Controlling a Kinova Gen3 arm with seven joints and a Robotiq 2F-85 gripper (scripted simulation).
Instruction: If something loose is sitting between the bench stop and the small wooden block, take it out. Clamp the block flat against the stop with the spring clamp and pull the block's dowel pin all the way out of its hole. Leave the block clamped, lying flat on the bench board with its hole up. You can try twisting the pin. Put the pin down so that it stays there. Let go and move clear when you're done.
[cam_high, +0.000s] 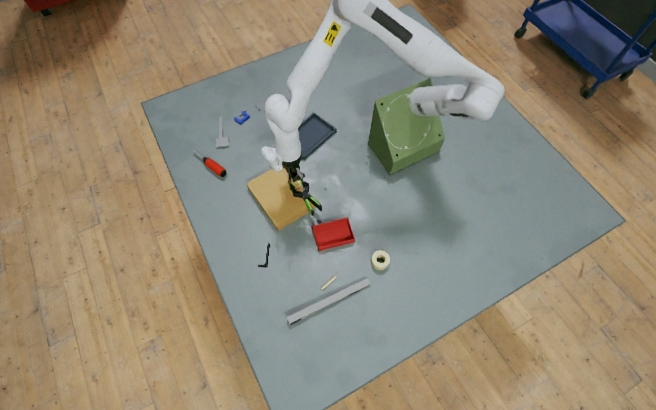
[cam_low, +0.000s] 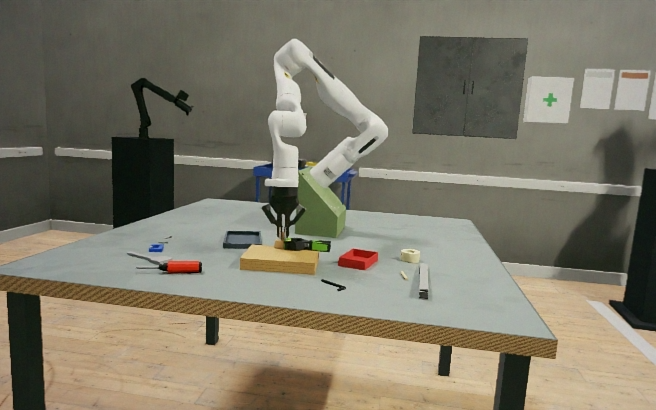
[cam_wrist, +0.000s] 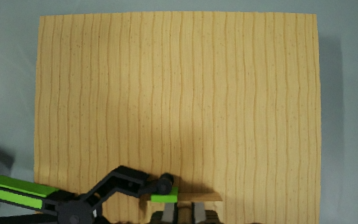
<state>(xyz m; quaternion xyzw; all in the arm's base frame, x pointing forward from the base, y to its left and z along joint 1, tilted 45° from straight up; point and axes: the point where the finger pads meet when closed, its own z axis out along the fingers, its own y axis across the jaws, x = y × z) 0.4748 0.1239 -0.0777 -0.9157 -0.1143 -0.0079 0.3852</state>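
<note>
The dowel pin lies 20 mm below my hand. Round my hand: small wooden block: 40 mm below; bench board: 50 mm ahead, 20 mm to the left, 50 mm below; red tray: 50 mm behind, 220 mm to the left, 70 mm below.
</note>
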